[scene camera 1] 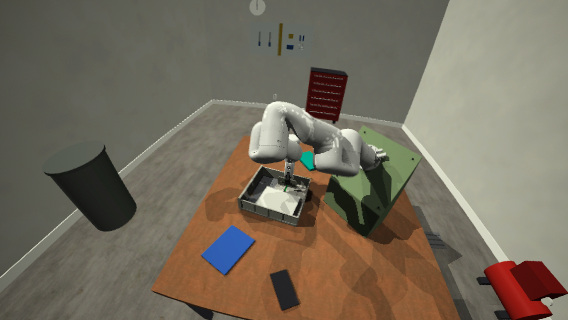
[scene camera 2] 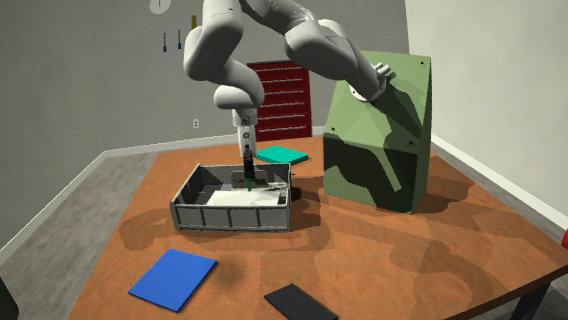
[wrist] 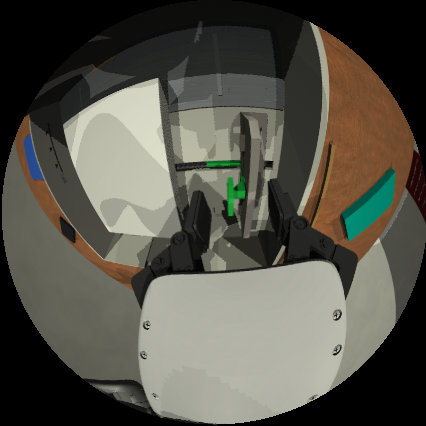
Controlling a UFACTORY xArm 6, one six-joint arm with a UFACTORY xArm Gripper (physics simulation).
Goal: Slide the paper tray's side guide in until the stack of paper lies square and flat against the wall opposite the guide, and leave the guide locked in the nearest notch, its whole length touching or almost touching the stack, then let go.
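Places are measured from the arm's base along level axes (x ahead, y left, z up), in millimetres.
Pixels of known places: gripper, fingertip midpoint: (scene camera 1: 287,181) (scene camera 2: 249,174) (wrist: 236,197); arm's base, link origin: (scene camera 1: 368,157) (scene camera 2: 368,84).
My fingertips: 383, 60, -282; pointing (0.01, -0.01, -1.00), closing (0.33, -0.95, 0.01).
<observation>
For each thing: its top centre in the pictures, then the offset to it from my fingertips, as dx, dy, dz.
- grey paper tray, top centre: (wrist: 107,188) (scene camera 2: 232,179) (scene camera 1: 276,186) +21, +99, +25
- white paper stack, top centre: (wrist: 114,181) (scene camera 2: 241,202) (scene camera 1: 278,200) -12, +140, -30
- grey-brown side guide, top centre: (wrist: 239,201) (scene camera 2: 248,171) (scene camera 1: 287,179) +4, +0, +10
- teal block, top centre: (wrist: 373,209) (scene camera 2: 279,153) (scene camera 1: 309,159) -21, -353, -53
- blue pad, top centre: (scene camera 2: 172,276) (wrist: 33,156) (scene camera 1: 228,247) +62, +493, -63
- black slab, top centre: (scene camera 2: 299,306) (wrist: 66,231) (scene camera 1: 284,288) -245, +530, -63
The grey paper tray (scene camera 1: 261,213) (scene camera 2: 243,218) (wrist: 303,95) stands on the table. The white paper stack (scene camera 1: 276,201) (scene camera 2: 239,198) (wrist: 120,160) lies at its front side, left in the wrist view; its contact with the opposite wall is hard to tell. The grey-brown side guide (scene camera 2: 261,181) (wrist: 253,175) stands upright near the back wall, with a wide gap of tray floor to the stack. Its green latch (scene camera 1: 285,189) (scene camera 2: 250,185) (wrist: 230,196) is on the stack side. My gripper (scene camera 1: 288,183) (scene camera 2: 249,176) (wrist: 236,197) is open, one finger on each side of the guide and latch.
A teal block (scene camera 1: 308,161) (scene camera 2: 282,155) (wrist: 370,205) lies behind the tray. A blue pad (scene camera 1: 228,249) (scene camera 2: 173,280) and a black slab (scene camera 1: 284,289) (scene camera 2: 301,303) lie in front. The green arm mount (scene camera 1: 345,187) (scene camera 2: 375,170) stands to the right.
</observation>
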